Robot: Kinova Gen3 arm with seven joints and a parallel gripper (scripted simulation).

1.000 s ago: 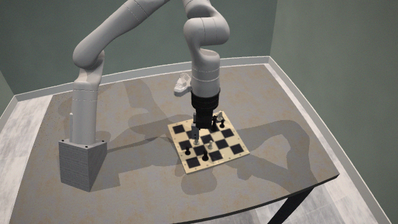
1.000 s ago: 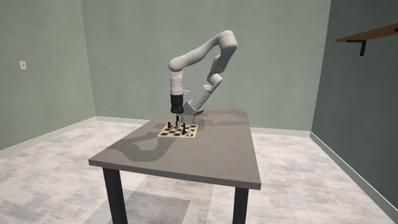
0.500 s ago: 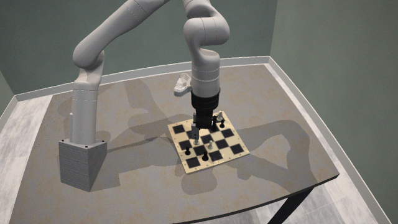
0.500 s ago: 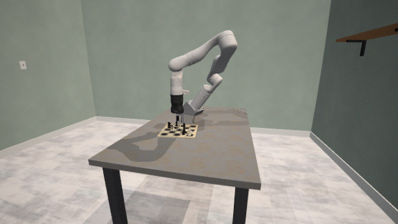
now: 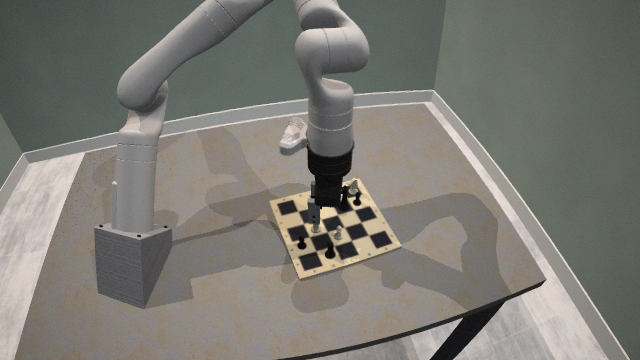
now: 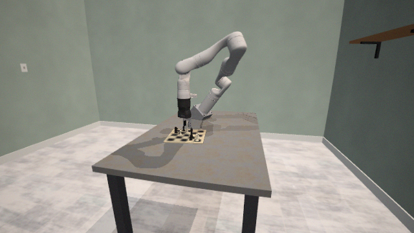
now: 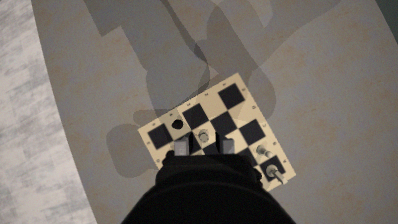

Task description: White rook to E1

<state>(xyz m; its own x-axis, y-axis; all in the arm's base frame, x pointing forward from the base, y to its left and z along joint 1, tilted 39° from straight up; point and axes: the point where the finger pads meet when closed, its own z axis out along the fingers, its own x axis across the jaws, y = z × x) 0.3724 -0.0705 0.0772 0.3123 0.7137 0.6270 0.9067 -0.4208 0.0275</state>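
My gripper is now 5 cm above the rook. From my hand the other things lie so: small chessboard (4 cm ahead, 1 cm to the left, 6 cm below).
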